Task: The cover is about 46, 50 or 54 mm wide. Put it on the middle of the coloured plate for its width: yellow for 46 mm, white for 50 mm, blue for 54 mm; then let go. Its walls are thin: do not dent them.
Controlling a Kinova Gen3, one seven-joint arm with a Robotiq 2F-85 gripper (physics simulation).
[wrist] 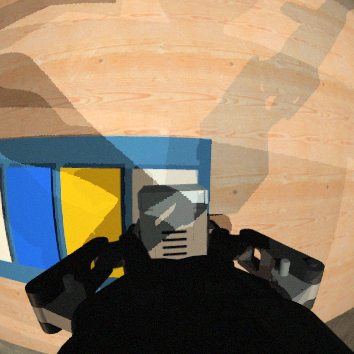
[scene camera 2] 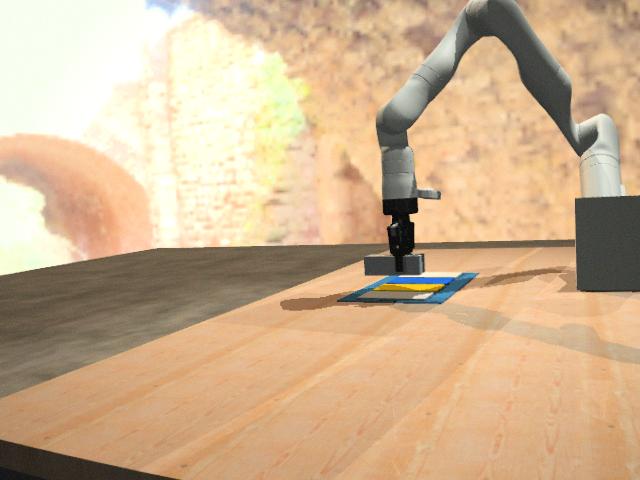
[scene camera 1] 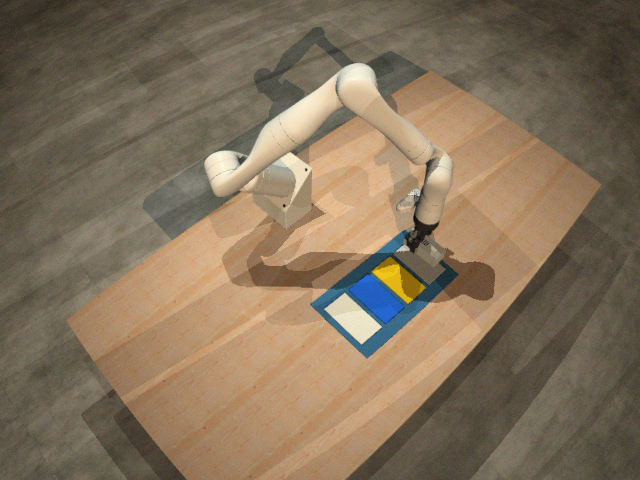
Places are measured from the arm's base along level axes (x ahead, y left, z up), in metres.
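Pixels of known places: gripper, between the fingertips: point(wrist: 171, 226) point(scene camera 2: 403, 272) point(scene camera 1: 418, 246); arm's base, origin of its link: point(scene camera 2: 604, 224) point(scene camera 1: 282, 182).
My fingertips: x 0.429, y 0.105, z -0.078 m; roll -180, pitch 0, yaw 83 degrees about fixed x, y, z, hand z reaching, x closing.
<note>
Ahead of a thing's pixels: the offset from my fingertips to its top centre. "*": to the spot under its first point. Level surfaces: height alone.
The cover {0.037 m up, 0.020 m ahead, 0.003 m right} point(scene camera 1: 434, 251) point(scene camera 2: 379, 265) point(wrist: 192, 220) is a grey box with several dark slots on top. My gripper point(scene camera 1: 419, 248) point(scene camera 2: 399, 262) point(wrist: 171, 226) is shut on its sides and holds it level, a little above the pale end plate {* 0.049 m down, 0.038 m ahead, 0.030 m right} point(scene camera 1: 421, 268) point(scene camera 2: 385, 295) point(wrist: 187, 176). A gap shows under it in scene camera 2. The yellow plate {0.050 m down, 0.003 m ahead, 0.104 m right} point(scene camera 1: 398, 279) point(scene camera 2: 410, 287) point(wrist: 90, 200) is beside that end plate, then the blue plate {0.050 m down, 0.014 m back, 0.197 m right} point(scene camera 1: 376, 299) point(scene camera 2: 421, 280) point(wrist: 32, 215), then the white plate {0.050 m down, 0.031 m back, 0.291 m right} point(scene camera 1: 353, 318) point(scene camera 2: 447, 274) point(wrist: 4, 235). The cover's exact width cannot be told by eye.
The plates lie in a row on a flat dark-blue mat {0.054 m down} point(scene camera 1: 369, 350) point(scene camera 2: 454, 290) point(wrist: 150, 150) on the wooden table {0.055 m down} point(scene camera 1: 248, 361) point(scene camera 2: 310, 387) point(wrist: 150, 75). The arm's base block point(scene camera 1: 289, 206) point(scene camera 2: 604, 242) stands on the table. Arm shadows cross the mat.
</note>
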